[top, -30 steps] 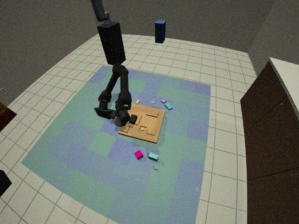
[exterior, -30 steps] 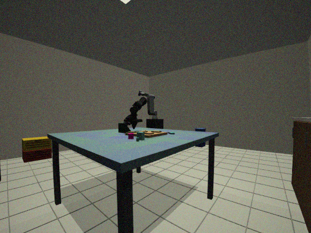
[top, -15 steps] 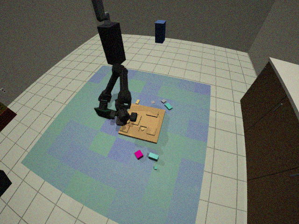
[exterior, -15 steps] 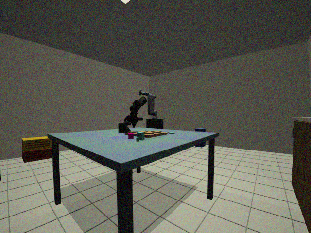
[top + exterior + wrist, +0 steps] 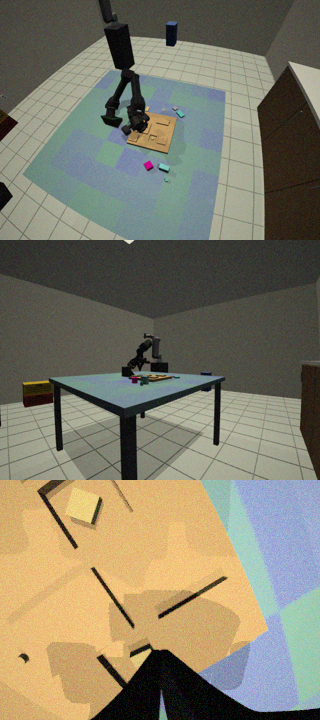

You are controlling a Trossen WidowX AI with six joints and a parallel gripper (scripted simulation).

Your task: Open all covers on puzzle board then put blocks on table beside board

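Right now my gripper tip is 70 mm short of the tan puzzle board, 70 mm to the right of it and 50 mm above it. Also, from my gripper tip: cyan block 270 mm ahead, 140 mm to the right, 40 mm below; oblong orange block 70 mm behind, 240 mm to the left, 70 mm below; magenta block 180 mm ahead, 170 mm to the right, 50 mm below.
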